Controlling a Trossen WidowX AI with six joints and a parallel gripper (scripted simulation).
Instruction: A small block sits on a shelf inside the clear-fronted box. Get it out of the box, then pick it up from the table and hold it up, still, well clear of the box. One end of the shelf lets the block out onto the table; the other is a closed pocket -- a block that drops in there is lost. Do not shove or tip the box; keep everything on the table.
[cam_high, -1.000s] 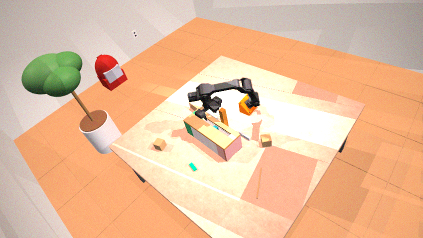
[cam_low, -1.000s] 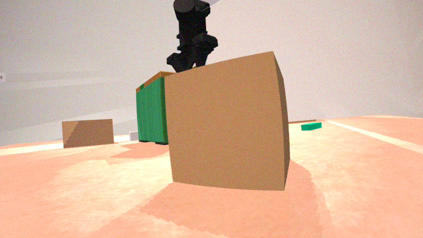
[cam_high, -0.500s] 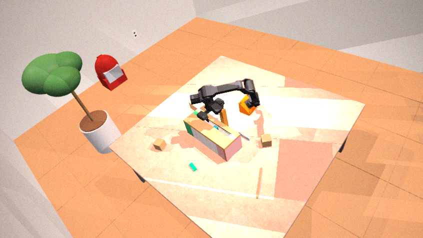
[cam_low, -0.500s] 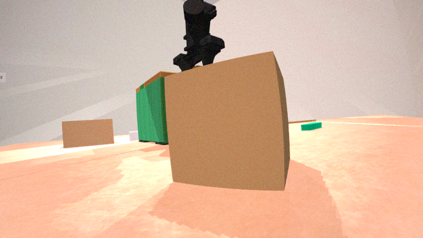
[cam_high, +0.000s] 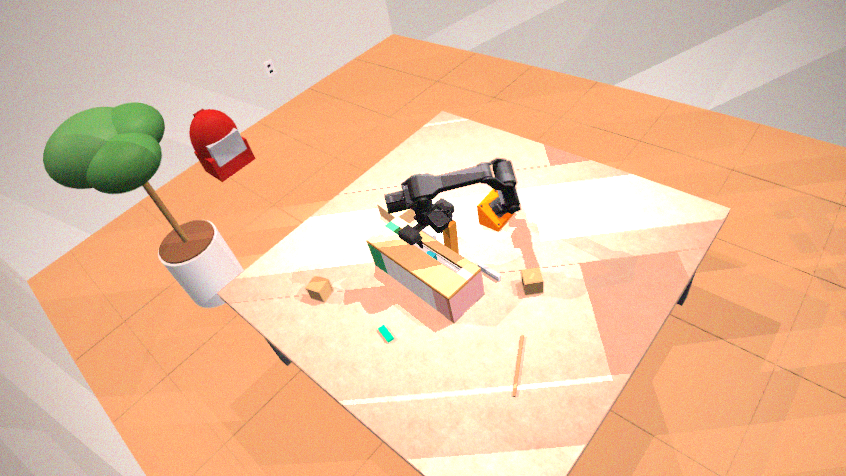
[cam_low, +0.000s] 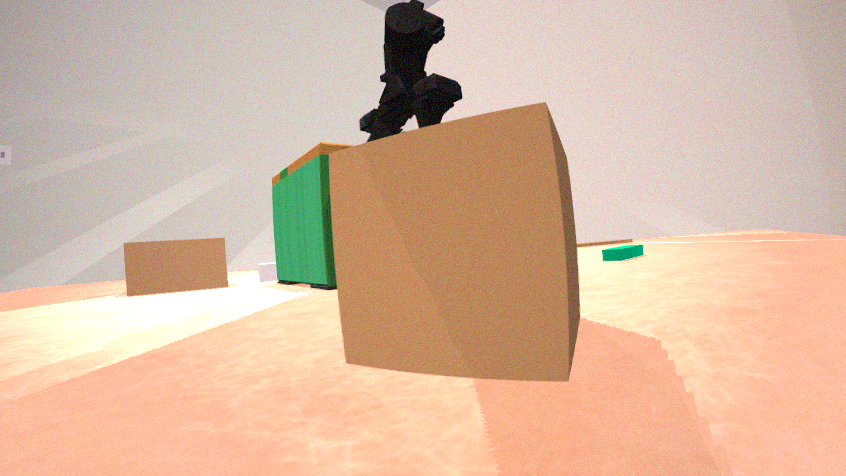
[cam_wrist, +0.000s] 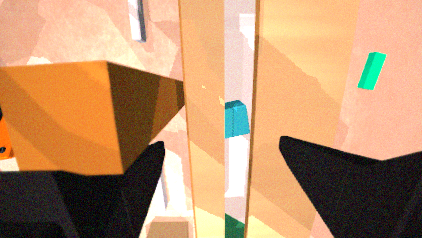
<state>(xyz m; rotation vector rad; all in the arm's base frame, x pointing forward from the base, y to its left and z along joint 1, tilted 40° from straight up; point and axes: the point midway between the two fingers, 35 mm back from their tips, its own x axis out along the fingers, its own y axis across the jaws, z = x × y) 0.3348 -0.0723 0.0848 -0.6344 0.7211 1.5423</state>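
Right now my gripper tip is 20 mm short of the cyan block and 70 mm above it. Round my gripper tip: box 10 mm ahead, 10 mm to the right, 100 mm below; then tan slab 100 mm behind, 320 mm to the right, 130 mm below; then orange bar 50 mm behind, 30 mm to the left, 50 mm below.
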